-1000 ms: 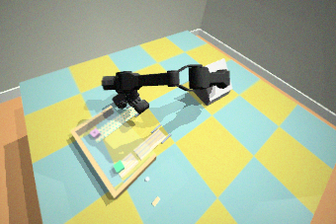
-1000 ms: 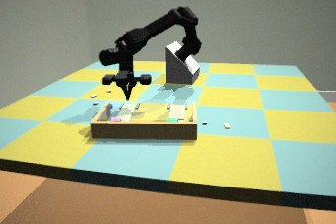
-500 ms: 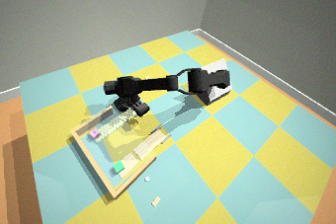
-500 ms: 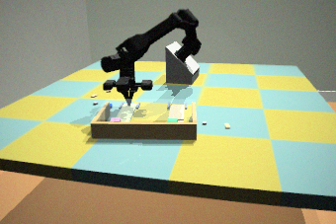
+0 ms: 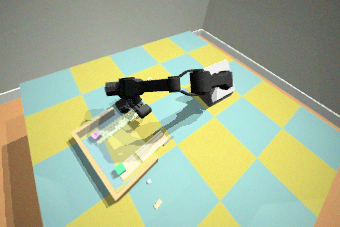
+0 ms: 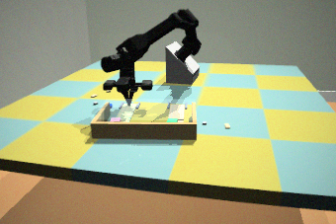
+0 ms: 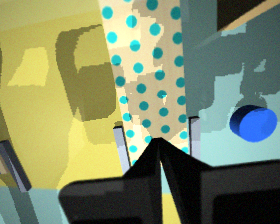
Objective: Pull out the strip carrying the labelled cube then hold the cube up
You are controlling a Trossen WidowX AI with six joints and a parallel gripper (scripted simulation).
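The blue object is 8 cm to the right of my gripper tip and 2 cm ahead of it.
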